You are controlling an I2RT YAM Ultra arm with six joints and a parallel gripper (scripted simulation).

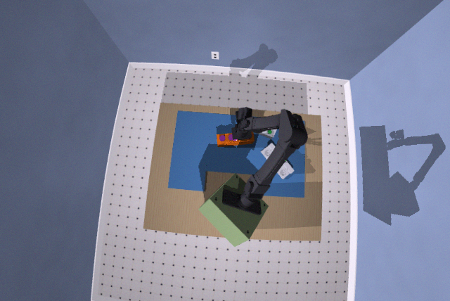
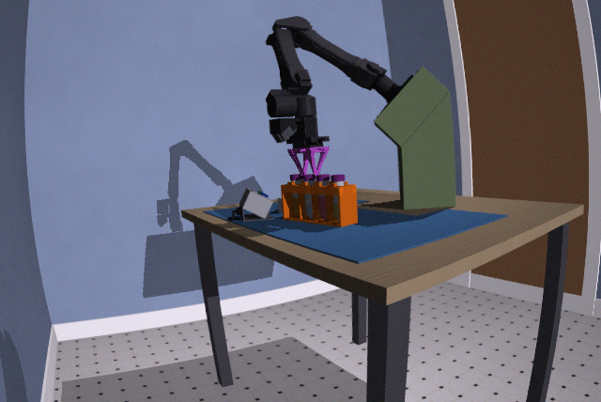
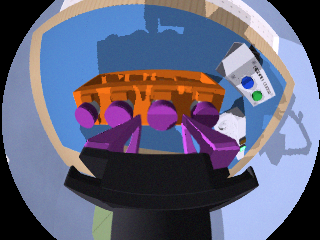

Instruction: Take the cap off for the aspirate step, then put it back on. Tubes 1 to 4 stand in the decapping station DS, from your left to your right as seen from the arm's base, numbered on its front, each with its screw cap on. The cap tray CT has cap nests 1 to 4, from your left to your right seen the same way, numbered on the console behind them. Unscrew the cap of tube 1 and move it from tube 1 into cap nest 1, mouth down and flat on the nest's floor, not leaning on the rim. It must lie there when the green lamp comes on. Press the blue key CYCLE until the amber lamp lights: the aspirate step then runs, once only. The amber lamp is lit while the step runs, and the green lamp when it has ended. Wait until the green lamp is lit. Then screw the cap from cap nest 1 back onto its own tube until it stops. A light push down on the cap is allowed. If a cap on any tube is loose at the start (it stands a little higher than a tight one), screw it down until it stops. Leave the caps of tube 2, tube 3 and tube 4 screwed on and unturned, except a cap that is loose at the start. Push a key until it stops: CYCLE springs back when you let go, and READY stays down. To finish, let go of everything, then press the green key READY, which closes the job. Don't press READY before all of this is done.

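The green key READY is 190 mm to the right of my hand, 60 mm below it and 50 mm ahead of it. The rest, counted from my hand: blue key CYCLE: 140 mm to the right, 60 mm below, 60 mm ahead; grey key box: 160 mm to the right, 70 mm below, 70 mm ahead.
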